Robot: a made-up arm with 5 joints. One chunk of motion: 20 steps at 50 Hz.
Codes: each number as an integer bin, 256 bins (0 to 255) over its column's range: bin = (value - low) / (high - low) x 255, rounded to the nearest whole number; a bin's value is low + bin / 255 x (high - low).
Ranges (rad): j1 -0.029..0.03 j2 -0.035..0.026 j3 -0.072..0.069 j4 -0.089..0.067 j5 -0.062..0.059
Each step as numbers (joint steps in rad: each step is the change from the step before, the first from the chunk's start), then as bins.
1 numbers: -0.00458 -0.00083 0.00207 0.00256 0.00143
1 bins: 106 143 134 150 134
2 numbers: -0.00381 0.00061 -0.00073 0.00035 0.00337
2 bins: 109 149 129 146 138
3 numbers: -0.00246 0.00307 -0.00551 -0.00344 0.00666
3 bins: 115 159 120 140 145
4 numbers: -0.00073 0.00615 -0.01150 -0.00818 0.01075
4 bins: 122 172 109 132 153
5 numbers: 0.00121 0.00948 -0.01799 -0.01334 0.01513
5 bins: 131 186 98 124 163
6 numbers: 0.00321 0.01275 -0.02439 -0.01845 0.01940
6 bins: 139 200 86 115 172
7 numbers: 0.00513 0.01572 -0.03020 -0.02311 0.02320
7 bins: 148 212 76 108 180
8 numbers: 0.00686 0.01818 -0.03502 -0.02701 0.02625
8 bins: 155 222 67 101 186
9 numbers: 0.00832 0.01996 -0.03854 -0.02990 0.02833
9 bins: 161 230 61 97 190
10 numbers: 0.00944 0.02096 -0.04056 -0.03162 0.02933
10 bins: 166 234 57 94 192
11 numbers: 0.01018 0.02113 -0.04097 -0.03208 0.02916
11 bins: 169 235 56 93 192
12 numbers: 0.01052 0.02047 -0.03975 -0.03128 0.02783
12 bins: 171 232 58 94 189
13 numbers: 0.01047 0.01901 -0.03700 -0.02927 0.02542
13 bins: 171 226 63 98 184
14 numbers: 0.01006 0.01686 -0.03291 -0.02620 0.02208
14 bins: 169 217 71 103 177
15 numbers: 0.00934 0.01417 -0.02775 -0.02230 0.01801
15 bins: 166 206 80 109 169
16 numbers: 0.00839 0.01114 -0.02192 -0.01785 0.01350
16 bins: 162 193 91 116 159
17 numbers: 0.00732 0.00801 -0.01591 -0.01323 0.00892
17 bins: 157 180 101 124 149
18 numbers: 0.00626 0.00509 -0.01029 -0.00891 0.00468
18 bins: 152 168 112 131 141
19 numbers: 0.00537 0.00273 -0.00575 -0.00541 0.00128
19 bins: 149 158 120 137 133
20 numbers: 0.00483 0.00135 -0.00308 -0.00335 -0.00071
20 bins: 146 152 125 140 129
